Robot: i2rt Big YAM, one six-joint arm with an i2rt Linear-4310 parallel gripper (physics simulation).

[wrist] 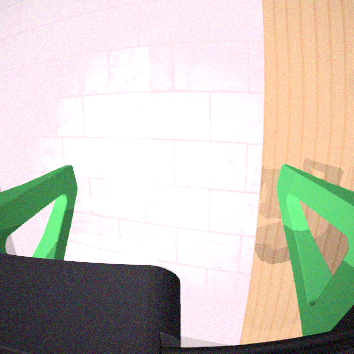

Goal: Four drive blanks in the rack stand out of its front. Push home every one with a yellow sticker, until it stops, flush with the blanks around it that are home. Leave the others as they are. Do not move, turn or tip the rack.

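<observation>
My gripper (176,175) is open, its two green fingers wide apart at the left and right of the wrist view, with no thing between them. The rack, its drive blanks and the yellow stickers do not show in this view, so I cannot tell how the blanks stand or how far the gripper is from them.
A pale wall (150,115) with faint brick-like lines fills the middle and left. A wooden surface (300,75) with straight grain runs down the right side, with a gripper-like shadow on it. A dark part of the arm covers the lower left.
</observation>
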